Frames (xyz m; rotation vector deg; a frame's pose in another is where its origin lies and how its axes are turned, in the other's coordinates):
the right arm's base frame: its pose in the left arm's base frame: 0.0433 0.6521 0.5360 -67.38 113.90 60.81
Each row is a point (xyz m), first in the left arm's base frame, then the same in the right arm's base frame.
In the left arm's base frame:
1: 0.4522 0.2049 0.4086
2: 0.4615 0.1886 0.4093
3: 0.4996 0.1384 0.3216
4: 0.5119 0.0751 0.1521
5: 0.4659 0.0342 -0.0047
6: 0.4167 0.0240 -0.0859
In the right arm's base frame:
1: 0.1134 -0.5393 -0.2824
2: 0.1157 -0.5521 -0.2959
3: 0.1901 -0.6302 -0.2911
4: 0.3462 -0.7165 -0.2583
5: 0.5081 -0.7397 -0.2179
6: 0.5983 -0.7257 -0.1898

